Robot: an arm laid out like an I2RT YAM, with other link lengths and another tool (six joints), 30 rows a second.
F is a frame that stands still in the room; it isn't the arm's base.
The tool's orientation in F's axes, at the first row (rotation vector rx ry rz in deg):
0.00 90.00 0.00
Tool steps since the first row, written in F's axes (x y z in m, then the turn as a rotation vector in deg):
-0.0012 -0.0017 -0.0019 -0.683 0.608 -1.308
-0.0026 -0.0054 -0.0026 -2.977 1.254 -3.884
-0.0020 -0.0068 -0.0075 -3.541 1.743 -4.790
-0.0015 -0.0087 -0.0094 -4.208 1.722 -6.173
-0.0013 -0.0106 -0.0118 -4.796 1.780 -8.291
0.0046 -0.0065 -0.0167 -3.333 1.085 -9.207
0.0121 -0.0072 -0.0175 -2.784 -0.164 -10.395
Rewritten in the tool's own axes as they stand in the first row. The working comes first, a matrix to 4 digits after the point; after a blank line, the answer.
The tool's axes in the first row as the columns of a matrix, in F's axes (used below as rounded here):
0.0000 0.0000 1.0000
0.0000 1.0000 0.0000
-1.0000 0.0000 0.0000

0.0019 -0.0017 -0.0012 1.308 0.608 -0.683
0.0026 -0.0054 -0.0026 3.884 1.254 -2.977
0.0075 -0.0068 -0.0020 4.790 1.743 -3.541
0.0094 -0.0087 -0.0015 6.173 1.722 -4.208
0.0118 -0.0106 -0.0013 8.291 1.780 -4.796
0.0167 -0.0065 0.0046 9.207 1.085 -3.333
0.0175 -0.0072 0.0121 10.395 -0.164 -2.784

